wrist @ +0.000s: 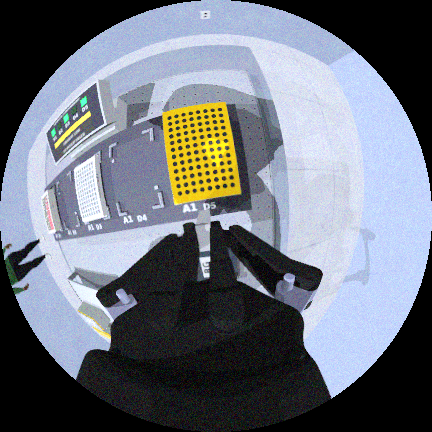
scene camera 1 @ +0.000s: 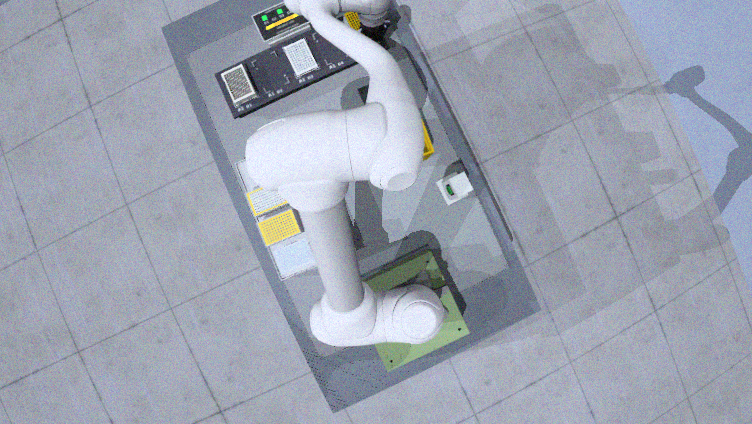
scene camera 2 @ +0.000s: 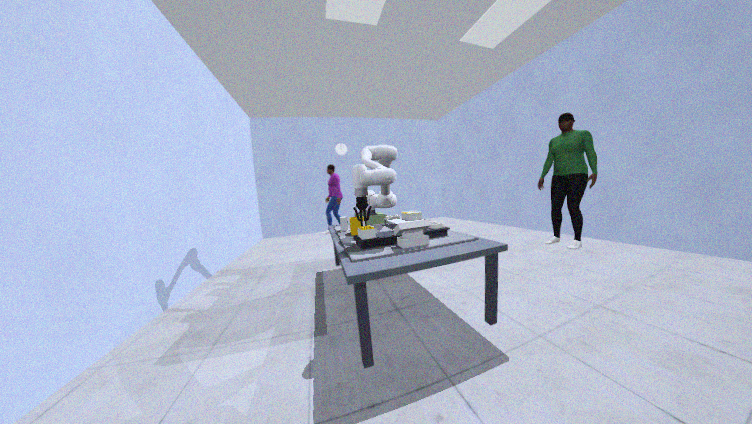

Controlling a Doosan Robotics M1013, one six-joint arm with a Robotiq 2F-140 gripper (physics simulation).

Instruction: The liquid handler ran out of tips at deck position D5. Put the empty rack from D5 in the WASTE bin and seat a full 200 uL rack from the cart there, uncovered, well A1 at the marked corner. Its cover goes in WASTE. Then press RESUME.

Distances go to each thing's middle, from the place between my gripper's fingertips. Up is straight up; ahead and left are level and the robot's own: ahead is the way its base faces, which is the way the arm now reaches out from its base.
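White box with green button (scene camera 1: 454,187): 580 mm behind my hand, 40 mm to the right of it, 10 mm below it.
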